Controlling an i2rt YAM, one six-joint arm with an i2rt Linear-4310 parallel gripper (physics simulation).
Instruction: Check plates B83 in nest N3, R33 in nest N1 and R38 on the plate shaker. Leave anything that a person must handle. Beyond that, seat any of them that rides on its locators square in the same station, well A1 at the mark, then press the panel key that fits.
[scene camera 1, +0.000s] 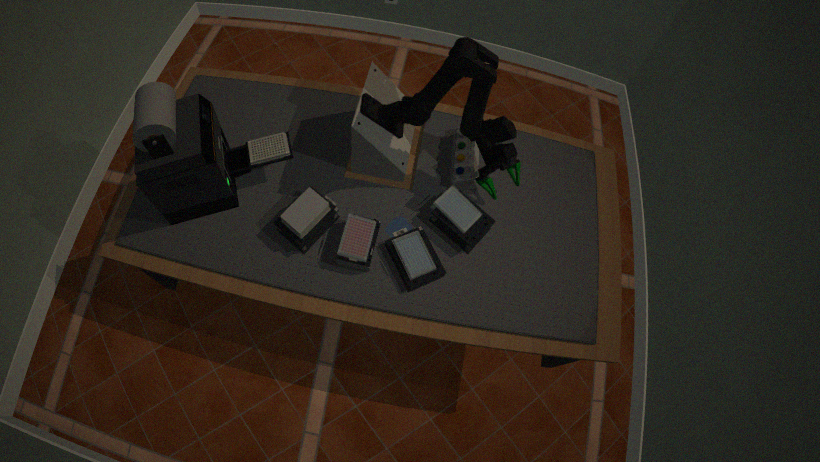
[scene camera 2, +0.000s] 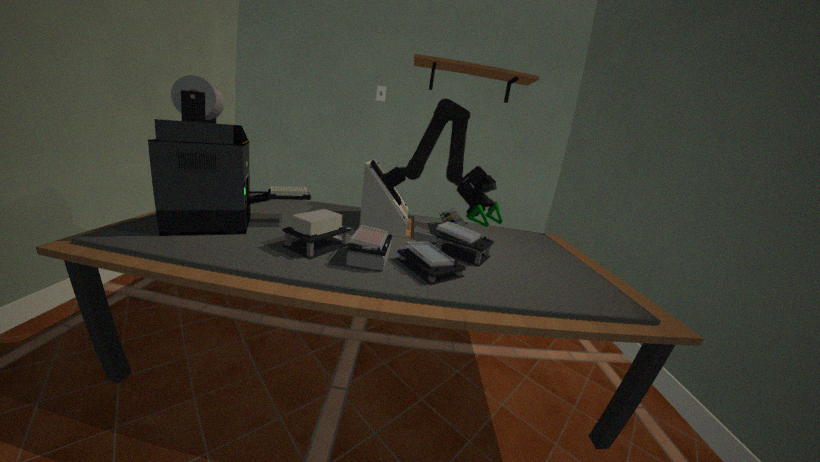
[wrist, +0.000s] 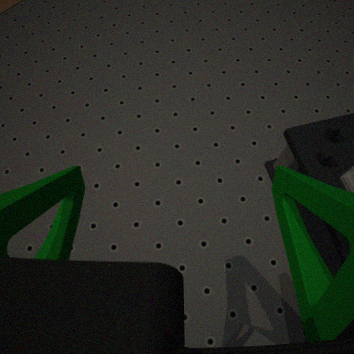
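Observation:
My gripper (scene camera 1: 506, 190) (scene camera 2: 492, 223) (wrist: 177, 176) is open and empty above the mat, beside the rightmost dark nest (scene camera 1: 470, 236) (wrist: 315, 145). A pale plate (scene camera 1: 457, 210) (scene camera 2: 459, 232) lies on that nest; its corner shows at the wrist view's right edge. Another pale plate (scene camera 1: 414, 255) (scene camera 2: 430, 253) lies on the front nest. A pink-welled plate (scene camera 1: 358, 236) (scene camera 2: 370, 237) lies on a light-sided station. A thick off-white plate or block (scene camera 1: 306, 212) (scene camera 2: 317, 222) lies on the left station. Labels, A1 marks and exact seating are too small and dark to read. The key panel (scene camera 1: 471, 151) (scene camera 2: 450, 216) has green, amber and blue keys.
A dark instrument (scene camera 1: 186, 186) (scene camera 2: 200, 186) with a roll on top stands at the left; its extended tray holds a white welled plate (scene camera 1: 268, 148) (scene camera 2: 289, 189). The arm's slanted white mount (scene camera 1: 372, 146) (scene camera 2: 375, 206) stands behind the stations. A blue disc (scene camera 1: 397, 223) lies behind the front nest.

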